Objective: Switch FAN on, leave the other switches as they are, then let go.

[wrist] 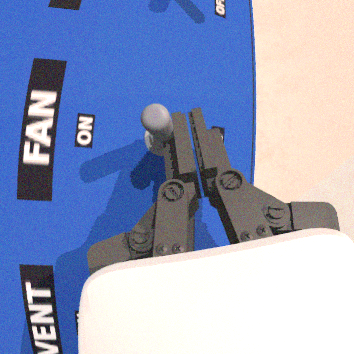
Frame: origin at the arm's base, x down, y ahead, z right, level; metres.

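Where they show: gripper, fingertip midpoint: (188,127).
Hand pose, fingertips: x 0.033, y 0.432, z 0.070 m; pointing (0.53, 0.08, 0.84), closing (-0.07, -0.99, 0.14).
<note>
Each offset is from my fingertips to the top centre of the thing. "*": to the spot under its first point. Level surfaces: height alone.
The FAN label @(dx -0.022, dy +0.083, dz +0.004 m) (41,129) is on the left of the blue panel @(dx -0.003 m) (115,65), with its ON label @(* dx -0.008, dy +0.059, dz +0.001 m) (84,130) beside it. The grey FAN lever @(dx -0.040, dy +0.014, dz -0.003 m) (157,120) stands out from the panel, its rounded tip towards the camera and leaning neither clearly to ON nor to OFF. My gripper (188,127) is shut and empty, on the OFF side of the lever. Its left finger is right against the lever or very close; contact cannot be told for sure. The fingers cover most of the FAN OFF label.
The VENT label @(dx -0.022, dy +0.097, dz -0.115 m) (41,315) is at the lower left; the white gripper body hides the area to its right. Another switch's OFF label @(* dx +0.025, dy -0.033, dz +0.108 m) (220,7) and lever shadow show at the top. The panel's right edge borders a pale surface @(dx +0.098 m) (305,100).
</note>
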